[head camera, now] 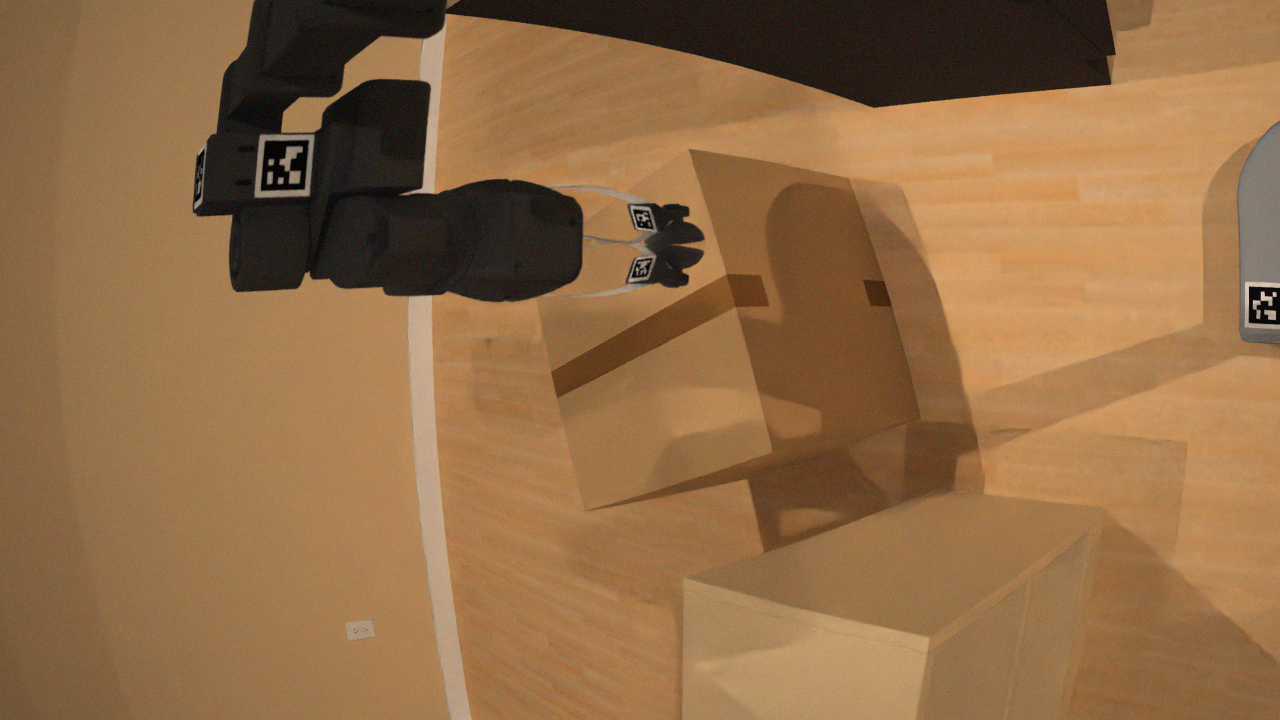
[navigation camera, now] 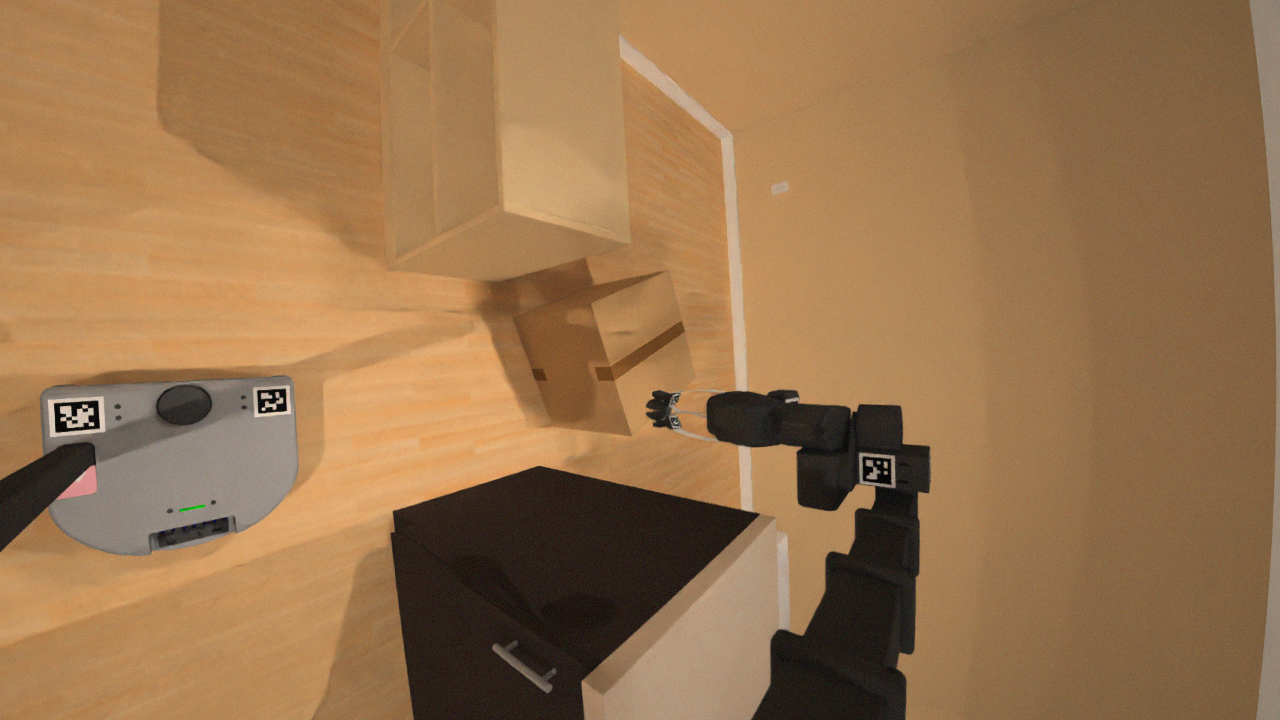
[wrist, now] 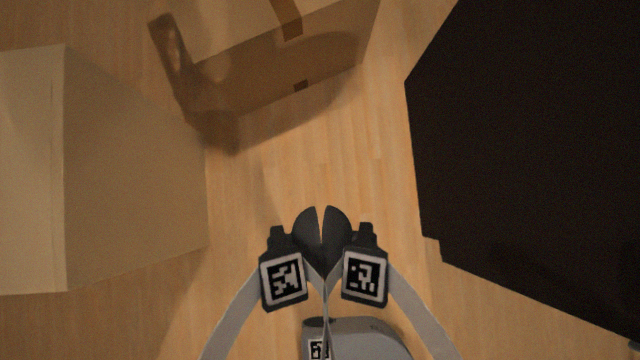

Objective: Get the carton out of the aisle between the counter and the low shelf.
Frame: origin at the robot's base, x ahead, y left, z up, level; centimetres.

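Where they show: gripper, fingertip midpoint: [head camera: 689,245] [navigation camera: 651,408]; robot's base at its link origin: [navigation camera: 185,403].
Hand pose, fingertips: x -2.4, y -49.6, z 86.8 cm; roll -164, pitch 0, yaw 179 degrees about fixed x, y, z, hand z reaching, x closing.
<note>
Things, the pixels of their top centre, and the offset from my fingertips. "*": a spot on its surface instead. Level surfaces: height alone.
- brown carton at its top centre: [head camera: 631,343] [navigation camera: 652,347] dy -63.2, dx +11.9, dz -46.1 cm
- low pale shelf at its surface level: dz -25.8 cm
- bar handle at a spot on its surface: [navigation camera: 524,667] * dy +18.0, dx -36.6, dz -11.5 cm
The brown carton [head camera: 671,420] [navigation camera: 572,385] [wrist: 265,72], with darker tape strips, stands upright on the floor, turned at an angle, between the dark-sided counter [head camera: 805,44] [navigation camera: 689,626] [wrist: 525,125] and the low pale shelf [head camera: 796,662] [navigation camera: 563,107] [wrist: 135,165]. A narrow gap separates it from the shelf's near corner. My gripper [head camera: 704,244] [navigation camera: 648,410] [wrist: 322,231] is shut and empty, its fingertips close together. It is raised high, and in the head view it overlaps the carton's upper part. No contact with the carton shows. The wrist view looks down past the fingers.
My base [head camera: 1262,241] [navigation camera: 196,456] [wrist: 370,337] stands on the floor on the open side of the aisle. A wall with a white baseboard [head camera: 425,402] [navigation camera: 735,268] runs behind the carton. A bar handle [navigation camera: 524,667] sticks out from the counter's front.
</note>
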